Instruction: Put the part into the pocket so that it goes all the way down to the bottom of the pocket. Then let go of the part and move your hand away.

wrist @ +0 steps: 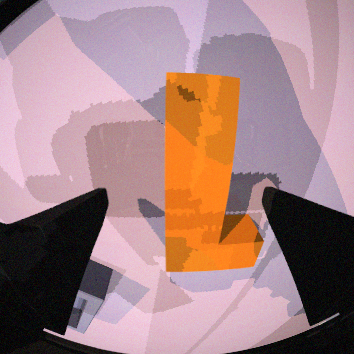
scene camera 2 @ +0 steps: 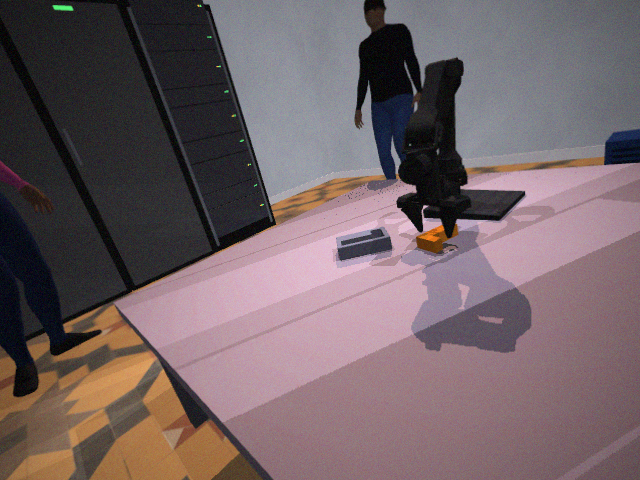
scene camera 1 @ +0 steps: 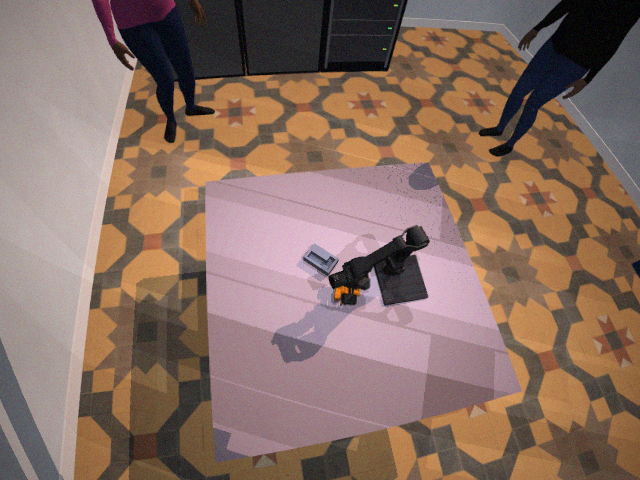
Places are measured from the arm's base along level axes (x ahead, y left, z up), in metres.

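Where they show: gripper, fingertip midpoint: (wrist: 186,195) (scene camera 2: 434,234) (scene camera 1: 346,289); arm's base at its link origin: (scene camera 1: 390,269).
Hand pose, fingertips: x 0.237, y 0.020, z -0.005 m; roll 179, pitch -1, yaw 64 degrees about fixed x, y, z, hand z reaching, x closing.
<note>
Things, the pixels of their top centre, and the offset from my fingertips. Level surfaces: height alone.
- orange L-shaped part at its top centre: (wrist: 226,197) (scene camera 2: 441,231) (scene camera 1: 347,293) dz +0.011, dx +0.004, dy +0.019 m
- grey block at its top centre: (wrist: 52,305) (scene camera 2: 361,236) (scene camera 1: 321,257) dz +0.017, dx +0.054, dy -0.179 m
- pink table at its surface level: dz -0.019 m
The orange L-shaped part (scene camera 1: 340,293) (scene camera 2: 430,242) (wrist: 192,175) lies flat on the table, outside the pocket. The grey block (scene camera 1: 312,261) (scene camera 2: 364,250) with the L-shaped pocket sits a short way off; the pocket is empty. In the wrist view a corner of the block (wrist: 95,281) shows at the lower left, partly hidden by a finger. My gripper (scene camera 2: 434,233) (wrist: 186,195) is open and empty, pointing down close over the part. In the wrist view the part's long arm runs between the two fingertips, with a gap on each side. How high the tips are is hard to tell.
The pink table (scene camera 1: 268,372) (scene camera 2: 320,372) bears the arm's black base plate (scene camera 1: 408,291) (scene camera 2: 498,205) beside the part. Dark cabinets (scene camera 1: 284,36) (scene camera 2: 67,129) and two standing people are beyond the table. The arm's shadow falls across the table.
</note>
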